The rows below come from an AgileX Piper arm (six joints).
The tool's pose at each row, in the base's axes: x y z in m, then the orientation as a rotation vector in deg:
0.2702 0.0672 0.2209 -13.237 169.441 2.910
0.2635 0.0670 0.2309 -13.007 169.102 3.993
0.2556 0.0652 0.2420 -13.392 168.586 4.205
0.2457 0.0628 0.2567 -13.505 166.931 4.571
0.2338 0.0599 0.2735 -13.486 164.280 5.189
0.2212 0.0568 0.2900 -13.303 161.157 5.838
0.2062 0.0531 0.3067 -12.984 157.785 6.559
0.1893 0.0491 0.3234 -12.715 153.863 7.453
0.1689 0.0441 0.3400 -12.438 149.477 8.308
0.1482 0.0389 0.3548 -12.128 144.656 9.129
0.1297 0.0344 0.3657 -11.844 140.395 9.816
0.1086 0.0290 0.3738 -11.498 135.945 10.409
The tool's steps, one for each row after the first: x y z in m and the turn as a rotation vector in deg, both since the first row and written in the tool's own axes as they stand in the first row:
0.0048 0.0011 -0.0110 -0.689 -0.392 0.194
0.0108 0.0007 -0.0234 -0.827 -0.879 -0.085
0.0182 0.0002 -0.0396 -0.988 -2.525 -0.254
0.0272 -0.0004 -0.0583 -1.264 -5.177 -0.391
0.0371 -0.0012 -0.0769 -1.540 -8.313 -0.448
0.0493 -0.0021 -0.0960 -1.863 -11.707 -0.423
0.0634 -0.0031 -0.1155 -2.308 -15.644 -0.460
0.0811 -0.0045 -0.1356 -2.733 -20.038 -0.527
0.0994 -0.0061 -0.1540 -3.146 -24.864 -0.603
0.1161 -0.0074 -0.1681 -3.507 -29.127 -0.666
0.1360 -0.0092 -0.1799 -3.810 -33.582 -0.700

